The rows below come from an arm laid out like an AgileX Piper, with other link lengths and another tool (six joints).
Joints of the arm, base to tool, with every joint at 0 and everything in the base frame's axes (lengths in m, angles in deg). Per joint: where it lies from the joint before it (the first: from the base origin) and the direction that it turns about. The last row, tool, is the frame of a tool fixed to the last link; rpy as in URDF.
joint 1: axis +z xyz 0 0 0.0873
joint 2: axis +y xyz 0 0 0
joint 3: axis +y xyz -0.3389 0 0.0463
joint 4: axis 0.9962 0 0.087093 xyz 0.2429 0 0.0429
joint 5: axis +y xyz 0 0 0
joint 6: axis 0.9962 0 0.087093 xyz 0.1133 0 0.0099
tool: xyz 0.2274 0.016 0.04 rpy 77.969 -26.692 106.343
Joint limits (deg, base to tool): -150..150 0..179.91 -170..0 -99.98..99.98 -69.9..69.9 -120..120
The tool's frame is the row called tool.
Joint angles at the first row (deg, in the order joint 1, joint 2, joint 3, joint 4, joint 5, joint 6):
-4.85, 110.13, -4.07, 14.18, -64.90, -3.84
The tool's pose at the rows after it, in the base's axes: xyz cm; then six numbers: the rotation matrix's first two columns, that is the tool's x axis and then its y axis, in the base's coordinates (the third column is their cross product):
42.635 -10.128 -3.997 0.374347 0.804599 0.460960 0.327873 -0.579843 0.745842
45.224 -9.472 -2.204 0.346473 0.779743 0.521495 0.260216 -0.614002 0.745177
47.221 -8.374 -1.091 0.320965 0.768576 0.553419 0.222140 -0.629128 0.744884
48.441 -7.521 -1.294 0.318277 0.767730 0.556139 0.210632 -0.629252 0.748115
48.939 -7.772 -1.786 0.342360 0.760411 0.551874 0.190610 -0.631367 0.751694
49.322 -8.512 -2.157 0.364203 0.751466 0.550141 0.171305 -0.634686 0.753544
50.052 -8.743 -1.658 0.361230 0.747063 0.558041 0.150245 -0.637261 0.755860
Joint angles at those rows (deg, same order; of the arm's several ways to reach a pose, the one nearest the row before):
-4.72, 111.67, -6.58, 14.75, -65.16, -0.52
-2.97, 111.85, -9.65, 15.40, -65.83, 3.04
0.05, 112.44, -12.38, 17.62, -66.05, 4.86
3.22, 114.25, -14.65, 20.94, -66.16, 5.14
5.41, 115.94, -16.32, 24.96, -66.16, 5.14
5.73, 117.19, -17.72, 27.00, -66.06, 5.09
5.73, 117.39, -19.03, 27.59, -66.06, 5.09

